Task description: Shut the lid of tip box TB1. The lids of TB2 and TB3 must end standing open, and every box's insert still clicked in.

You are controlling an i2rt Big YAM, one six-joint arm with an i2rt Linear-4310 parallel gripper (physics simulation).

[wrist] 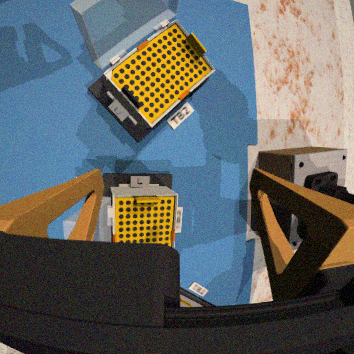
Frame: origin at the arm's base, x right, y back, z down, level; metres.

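Seen in the pictures: gripper, fingertip midpoint: (176,176).
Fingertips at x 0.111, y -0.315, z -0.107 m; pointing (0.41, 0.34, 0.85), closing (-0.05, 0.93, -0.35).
Observation:
Offsets run from my fingertips to a thing's top centre. "spot": to the spot under its first point. Level surfaces: height alone.
My gripper (176,176) is open and empty, its fingertips far apart on either side of the middle of the view. The box labelled TB2 {dx +0.107, dy +0.040, dz +0.119 m} (160,75) stands turned at the top, its clear lid {spot: dx +0.135, dy -0.036, dz +0.100 m} (100,32) open at its upper left; its yellow insert looks level. A middle box {dx -0.106, dy -0.001, dz +0.119 m} (145,217) with a yellow insert stands below, between the fingers in the view; its side label is too blurred to read surely. Clear material, perhaps its lid, shows at its left, partly behind the left finger. The TB1 label {spot: dx -0.276, dy +0.103, dz +0.192 m} (198,288) shows at the bottom; its box is mostly hidden behind the gripper body, lid included.
A blue mat {dz +0.194 m} (215,200) lies under the boxes. A grey metal block (322,161) with a black fitting stands at the right, partly behind the right finger. A pale, rust-stained surface {dz +0.197 m} (295,75) runs along the right of the mat. TB2 and the middle box have dark bases.

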